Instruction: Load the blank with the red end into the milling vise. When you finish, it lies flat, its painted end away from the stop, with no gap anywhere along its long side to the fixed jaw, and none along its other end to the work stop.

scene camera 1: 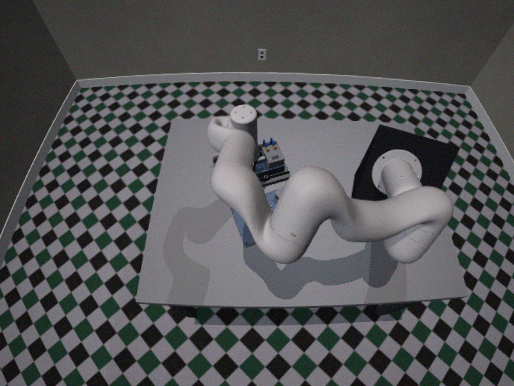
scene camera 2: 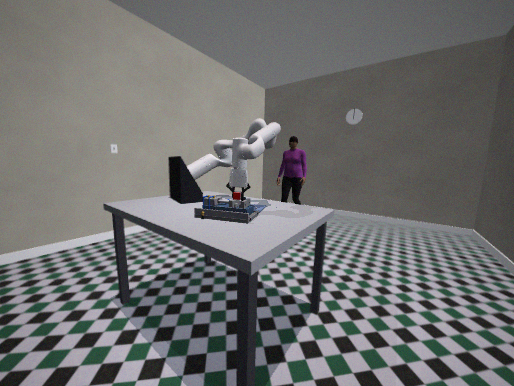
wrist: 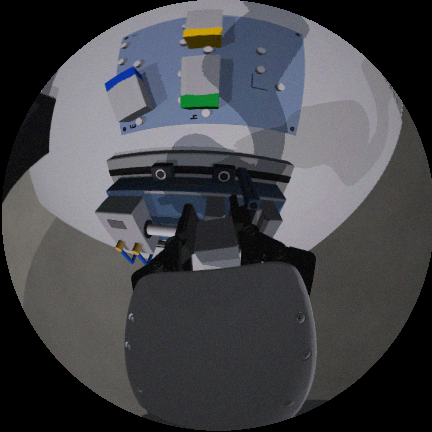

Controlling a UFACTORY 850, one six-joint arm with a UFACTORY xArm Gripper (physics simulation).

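Observation:
The blank with the red end (scene camera 2: 237,195) (wrist: 216,241) is grey and held roughly level, low at the milling vise (scene camera 2: 222,215) (wrist: 200,186) (scene camera 1: 274,178). Its red end faces scene camera 2 and is hidden in the wrist view. My gripper (scene camera 2: 238,192) (wrist: 213,209) is shut on this blank, one finger on each long side. In the wrist view, a grey actuator block (wrist: 122,217) with a pale rod stands left of the fingers, and a grey jaw block (wrist: 271,222) stands to the right. Contact with the fixed jaw and the work stop is hidden by the fingers and blank.
A blue plate (wrist: 240,110) with pegs lies beyond the vise. It bears blanks with green (wrist: 200,82), yellow (wrist: 203,25) and blue (wrist: 131,97) ends. Gold fittings with blue hoses stick up from the actuator block. A black arm mount (scene camera 1: 367,172) (scene camera 2: 182,185) stands on the table (scene camera 1: 175,175).

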